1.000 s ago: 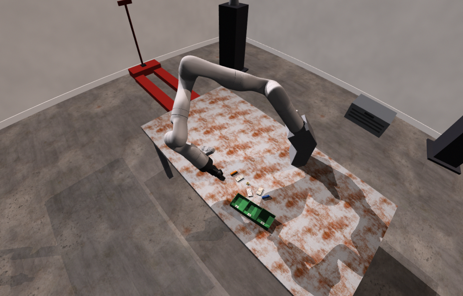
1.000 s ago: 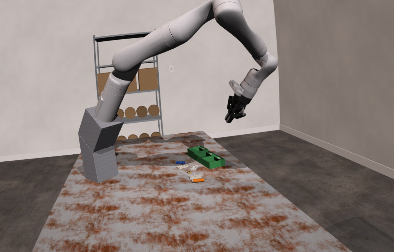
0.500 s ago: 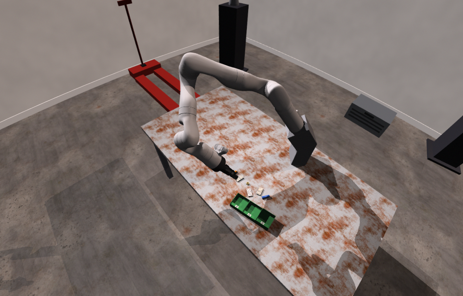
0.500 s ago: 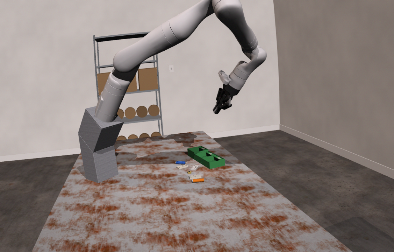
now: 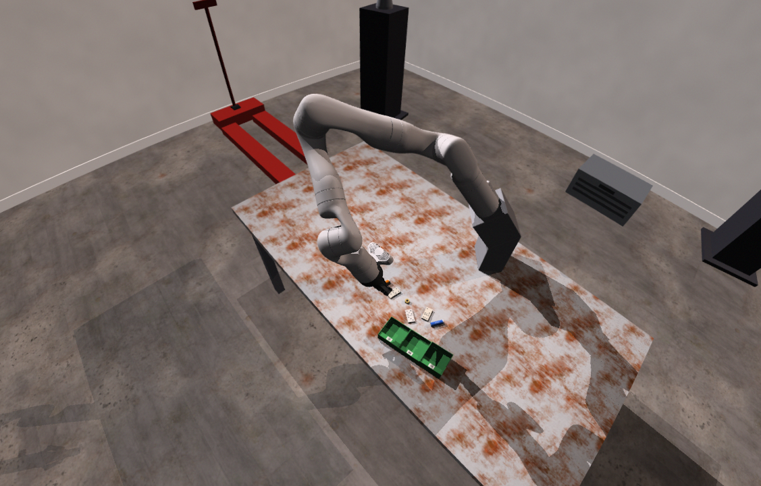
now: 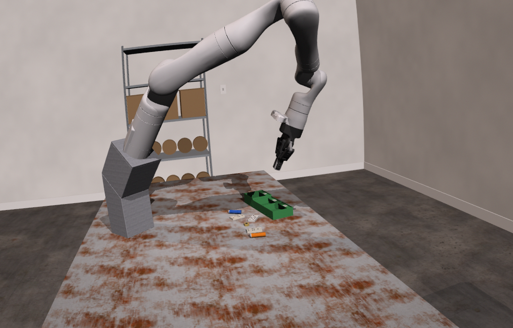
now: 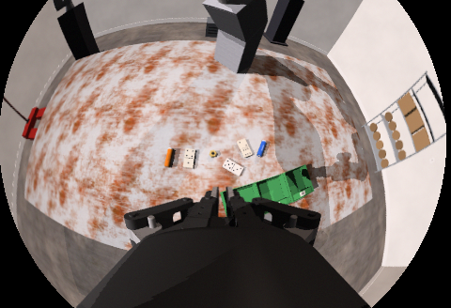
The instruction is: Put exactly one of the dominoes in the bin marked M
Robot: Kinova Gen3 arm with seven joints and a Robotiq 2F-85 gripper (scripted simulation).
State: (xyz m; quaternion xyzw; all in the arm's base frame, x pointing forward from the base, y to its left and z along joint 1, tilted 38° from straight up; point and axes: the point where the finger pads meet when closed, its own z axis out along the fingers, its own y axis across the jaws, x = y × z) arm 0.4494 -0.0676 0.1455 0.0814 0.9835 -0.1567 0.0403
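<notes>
The green bin is 19 cm below my hand, 16 cm to the left of it and 3 cm ahead of it. From my hand the other things lie so: white domino (20 cm below, 12 cm behind, 2 cm to the right); yellow nut (20 cm below, 11 cm behind, 4 cm to the left); orange cylinder (20 cm below, 13 cm behind, 8 cm to the right).
</notes>
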